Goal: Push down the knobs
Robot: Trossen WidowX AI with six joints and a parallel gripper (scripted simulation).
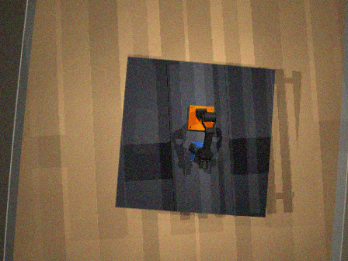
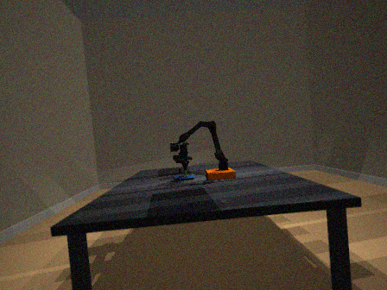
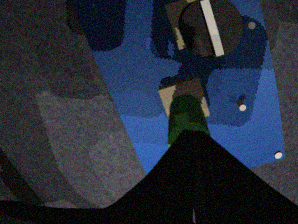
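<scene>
My gripper tip is 20 mm above the green knob.
</scene>
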